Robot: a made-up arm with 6 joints. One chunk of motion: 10 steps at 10 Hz.
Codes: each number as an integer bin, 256 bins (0 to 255) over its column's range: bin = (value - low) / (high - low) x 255, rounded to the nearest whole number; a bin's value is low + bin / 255 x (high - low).
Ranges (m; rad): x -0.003..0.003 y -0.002..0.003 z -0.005..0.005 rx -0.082..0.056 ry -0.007..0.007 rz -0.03..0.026
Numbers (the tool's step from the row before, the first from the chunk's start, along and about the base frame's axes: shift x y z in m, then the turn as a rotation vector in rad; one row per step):
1: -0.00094 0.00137 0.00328 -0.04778 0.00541 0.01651
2: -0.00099 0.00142 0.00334 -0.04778 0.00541 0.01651
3: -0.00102 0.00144 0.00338 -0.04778 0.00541 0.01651
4: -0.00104 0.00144 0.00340 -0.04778 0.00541 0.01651
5: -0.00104 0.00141 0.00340 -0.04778 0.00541 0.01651
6: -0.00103 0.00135 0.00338 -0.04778 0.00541 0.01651
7: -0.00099 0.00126 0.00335 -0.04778 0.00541 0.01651
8: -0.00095 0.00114 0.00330 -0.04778 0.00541 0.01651
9: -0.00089 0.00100 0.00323 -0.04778 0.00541 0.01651
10: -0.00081 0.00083 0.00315 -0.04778 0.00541 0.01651
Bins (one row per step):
1: 88 172 211 63 226 212
2: 85 174 213 63 226 212
3: 84 175 214 63 226 212
4: 83 175 214 63 226 212
5: 83 174 214 63 226 212
6: 84 171 214 63 226 212
7: 85 166 213 63 226 212
8: 87 160 212 63 226 212
9: 90 153 210 63 226 212
10: 93 144 208 63 226 212

